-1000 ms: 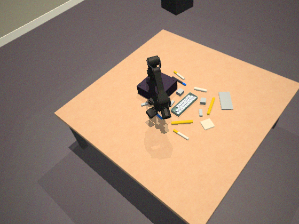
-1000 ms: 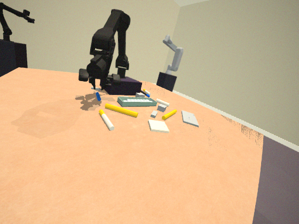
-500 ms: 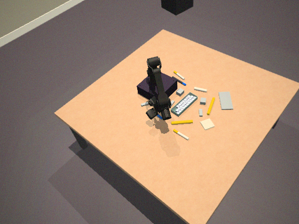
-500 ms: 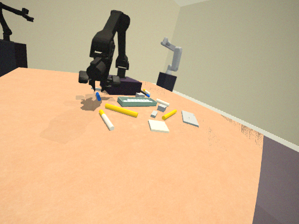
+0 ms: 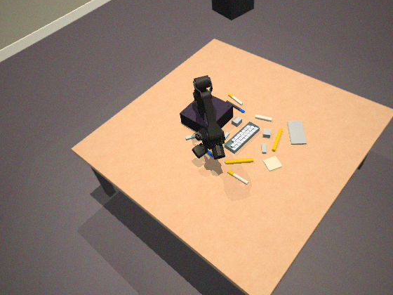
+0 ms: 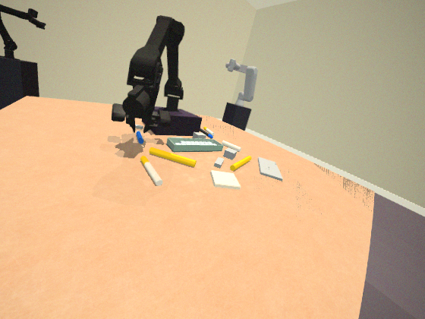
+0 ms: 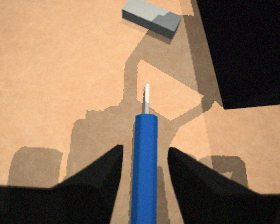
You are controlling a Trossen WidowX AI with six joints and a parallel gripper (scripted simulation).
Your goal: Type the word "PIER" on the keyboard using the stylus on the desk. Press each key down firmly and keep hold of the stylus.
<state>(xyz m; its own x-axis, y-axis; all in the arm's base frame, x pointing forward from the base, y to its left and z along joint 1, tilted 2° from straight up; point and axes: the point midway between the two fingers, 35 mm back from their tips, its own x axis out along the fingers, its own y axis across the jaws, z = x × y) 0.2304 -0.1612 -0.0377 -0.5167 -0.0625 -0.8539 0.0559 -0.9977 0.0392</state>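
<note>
The blue stylus lies 10 mm below my gripper tip and 10 mm behind it. Also, from my gripper tip: cream tile: 300 mm ahead, 210 mm to the left, 20 mm below; white stick: 400 mm to the left, 40 mm ahead, 10 mm below; grey block: 130 mm behind, 20 mm below.
</note>
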